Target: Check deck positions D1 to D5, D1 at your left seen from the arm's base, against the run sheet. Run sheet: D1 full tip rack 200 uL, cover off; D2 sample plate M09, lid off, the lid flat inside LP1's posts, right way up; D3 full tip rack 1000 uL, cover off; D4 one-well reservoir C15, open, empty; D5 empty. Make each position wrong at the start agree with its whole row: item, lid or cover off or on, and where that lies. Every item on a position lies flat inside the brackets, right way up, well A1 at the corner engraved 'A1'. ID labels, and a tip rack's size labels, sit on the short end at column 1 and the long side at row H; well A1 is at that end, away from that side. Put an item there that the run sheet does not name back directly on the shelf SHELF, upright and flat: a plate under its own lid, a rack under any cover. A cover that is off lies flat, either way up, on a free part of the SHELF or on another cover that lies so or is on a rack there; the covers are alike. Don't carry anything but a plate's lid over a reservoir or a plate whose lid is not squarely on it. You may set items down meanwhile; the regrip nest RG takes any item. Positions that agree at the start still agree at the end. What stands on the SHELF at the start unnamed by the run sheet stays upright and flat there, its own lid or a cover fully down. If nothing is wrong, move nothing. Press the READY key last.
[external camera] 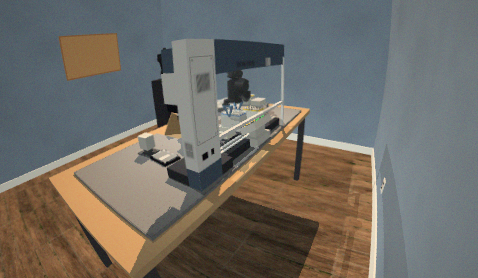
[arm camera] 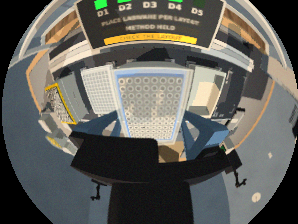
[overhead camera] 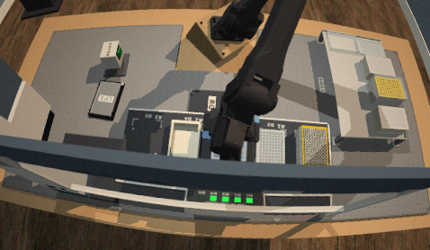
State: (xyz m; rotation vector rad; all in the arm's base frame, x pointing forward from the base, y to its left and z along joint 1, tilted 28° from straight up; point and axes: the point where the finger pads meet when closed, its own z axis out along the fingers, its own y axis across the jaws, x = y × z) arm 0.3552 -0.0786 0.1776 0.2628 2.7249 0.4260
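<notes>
Right now the blue-framed tip rack is 10 mm behind my hand and 20 mm below it. Also, from my hand: white well plate 20 mm ahead, 120 mm to the left, 80 mm below; then regrip nest 160 mm behind, 40 mm to the right, 140 mm below; then yellow-framed tip rack 30 mm ahead, 240 mm to the left, 50 mm below.
</notes>
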